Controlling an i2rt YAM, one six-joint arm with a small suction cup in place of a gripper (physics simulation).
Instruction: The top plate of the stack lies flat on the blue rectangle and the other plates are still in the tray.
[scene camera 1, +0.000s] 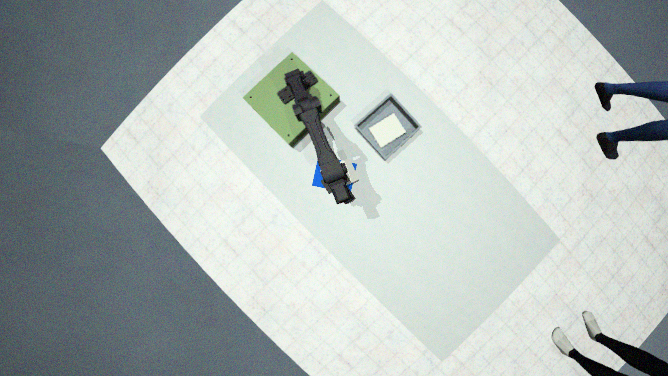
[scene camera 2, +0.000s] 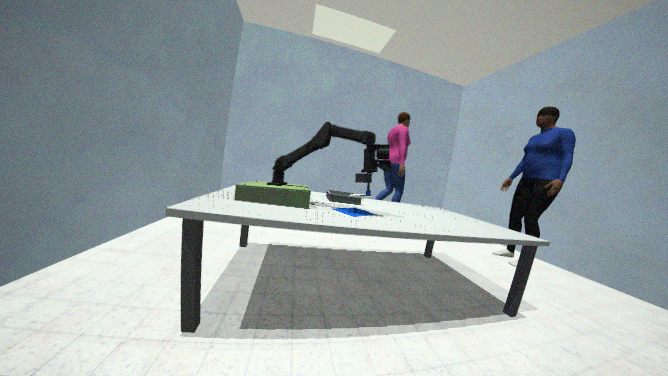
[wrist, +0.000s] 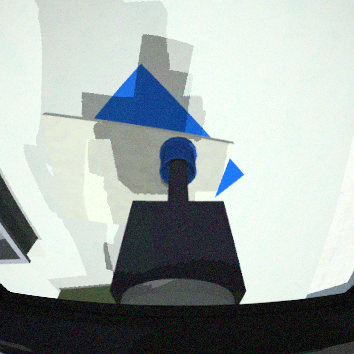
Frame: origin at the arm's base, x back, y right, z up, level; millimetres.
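Seen in the pictures: hand, tool point: (scene camera 2: 368, 197) (wrist: 177, 147); arm's base, link origin: (scene camera 2: 277, 184).
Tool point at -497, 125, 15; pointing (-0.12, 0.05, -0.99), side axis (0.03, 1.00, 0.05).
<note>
Pixels of each thing's top centre, then the offset from my tool point to it, as dx, dy, dz. Level surfaces: height alone.
- thin cream plate, top centre: (wrist: 131, 191) (scene camera 1: 339, 174) (scene camera 2: 360, 193) +33, -41, +14
- grey tray, top centre: (scene camera 1: 388, 125) (scene camera 2: 343, 193) +91, -374, -38
- long pale table, surface height: dz -88
My suction cup (scene camera 2: 368, 193) (wrist: 178, 162) is shut on a thin cream plate (scene camera 2: 358, 194) (wrist: 65, 165). It grips the plate off-centre, towards its right part in the wrist view. The plate looks roughly level and hangs above the blue rectangle (scene camera 1: 317, 175) (scene camera 2: 354, 212) (wrist: 145, 105), with a gap below it in scene camera 2. Blue corners show beyond the plate's far edge and right side in the wrist view. In scene camera 1 the arm hides the cup and much of the plate. Another cream plate (scene camera 1: 387, 130) lies in the grey tray (scene camera 1: 404, 111) (scene camera 2: 345, 198) (wrist: 17, 220).
The green base block (scene camera 1: 270, 100) (scene camera 2: 272, 195) carries the arm and stands beside the tray and the blue rectangle. The long pale table (scene camera 1: 425, 225) (scene camera 2: 450, 227) extends away from them. A person in pink (scene camera 2: 398, 142) and a person in blue (scene camera 2: 550, 155) stand beyond the table.
</note>
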